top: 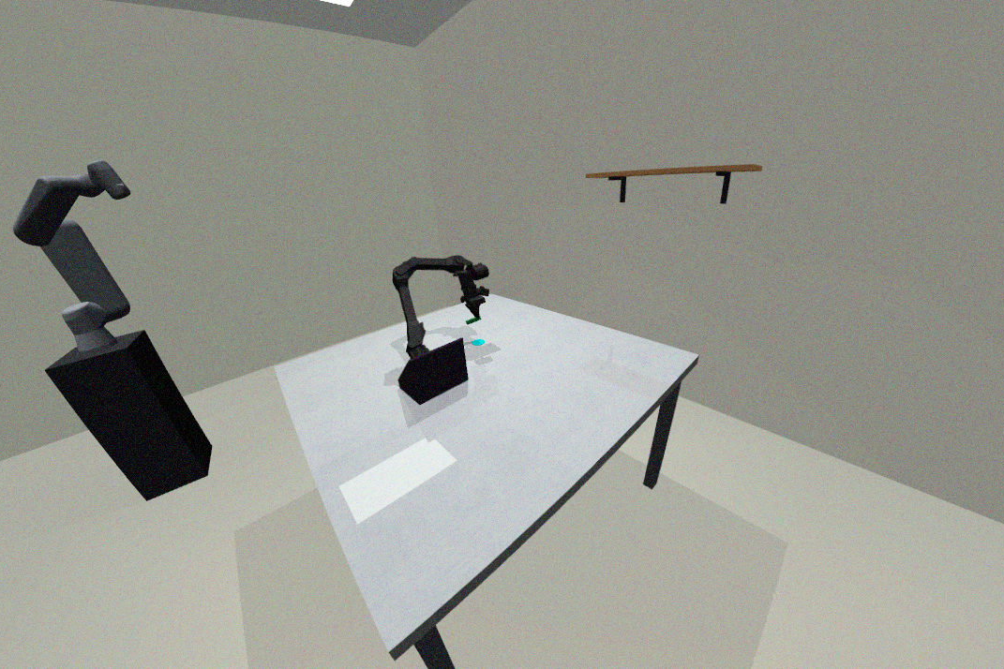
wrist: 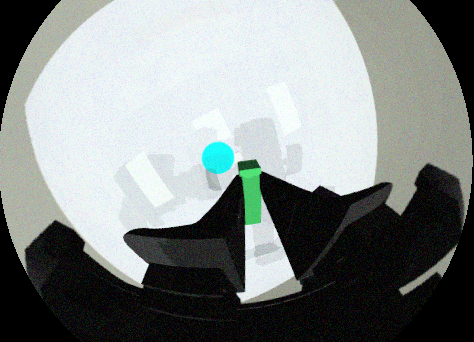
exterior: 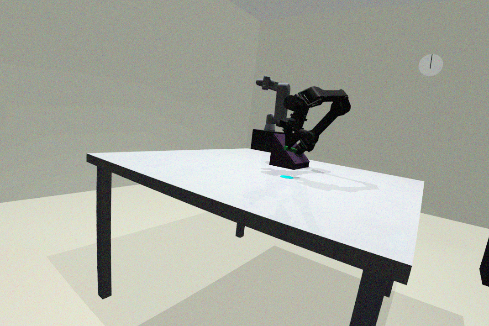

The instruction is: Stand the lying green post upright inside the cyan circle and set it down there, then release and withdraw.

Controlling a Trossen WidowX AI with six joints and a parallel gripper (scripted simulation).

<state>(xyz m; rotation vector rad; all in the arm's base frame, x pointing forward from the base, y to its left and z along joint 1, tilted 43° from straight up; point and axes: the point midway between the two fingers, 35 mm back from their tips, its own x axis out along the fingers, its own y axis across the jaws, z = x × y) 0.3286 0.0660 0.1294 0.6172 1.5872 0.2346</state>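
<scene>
Right now the cyan circle is 12 cm below my gripper tip and 2 cm to the left of it. The rest, counted from my gripper tip: green post 2 cm behind.
</scene>
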